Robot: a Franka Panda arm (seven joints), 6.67 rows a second.
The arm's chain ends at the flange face. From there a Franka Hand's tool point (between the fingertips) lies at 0.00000 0.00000 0.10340 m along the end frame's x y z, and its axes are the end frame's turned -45 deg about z.
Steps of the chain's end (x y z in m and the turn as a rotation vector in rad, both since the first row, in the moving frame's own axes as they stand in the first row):
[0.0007 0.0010 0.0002 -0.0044 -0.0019 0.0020]
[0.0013 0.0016 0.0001 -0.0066 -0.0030 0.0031]
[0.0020 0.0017 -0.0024 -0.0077 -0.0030 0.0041]
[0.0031 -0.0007 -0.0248 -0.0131 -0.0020 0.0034]
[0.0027 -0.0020 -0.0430 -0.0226 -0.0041 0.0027]
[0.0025 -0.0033 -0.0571 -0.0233 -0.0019 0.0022]
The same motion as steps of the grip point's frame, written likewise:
[-0.0007 0.0014 0.0002 -0.0018 -0.0045 0.0020]
[-0.0009 0.0023 0.0001 -0.0025 -0.0068 0.0031]
[-0.0006 0.0030 -0.0024 -0.0033 -0.0076 0.0041]
[0.0016 0.0025 -0.0248 -0.0078 -0.0107 0.0034]
[0.0014 0.0018 -0.0430 -0.0131 -0.0189 0.0027]
[0.0023 0.0010 -0.0571 -0.0151 -0.0178 0.0022]

